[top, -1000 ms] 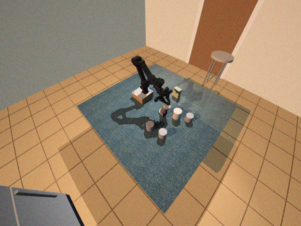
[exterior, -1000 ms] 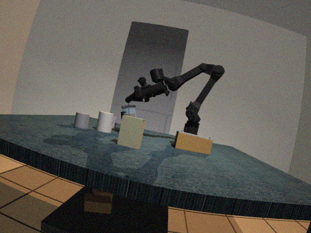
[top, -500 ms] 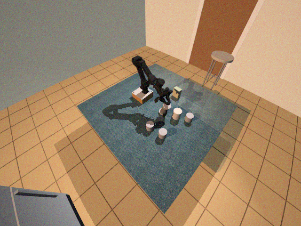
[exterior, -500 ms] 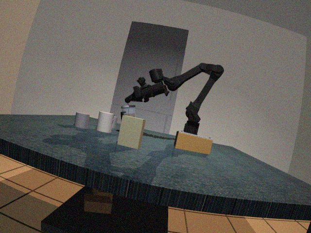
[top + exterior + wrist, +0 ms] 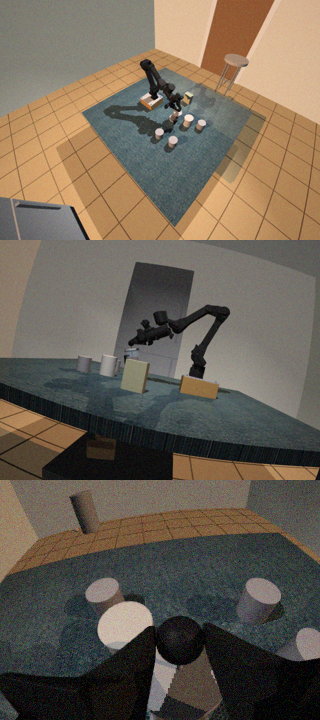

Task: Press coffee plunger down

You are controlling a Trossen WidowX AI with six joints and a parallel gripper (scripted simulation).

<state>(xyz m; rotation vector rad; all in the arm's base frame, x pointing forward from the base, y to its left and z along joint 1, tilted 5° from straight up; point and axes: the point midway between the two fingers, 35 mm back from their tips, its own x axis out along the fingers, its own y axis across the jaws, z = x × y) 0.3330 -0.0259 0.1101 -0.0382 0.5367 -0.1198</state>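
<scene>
Right now my gripper tip is 90 mm above the coffee press, 20 mm past it and 10 mm to the left of it.
</scene>
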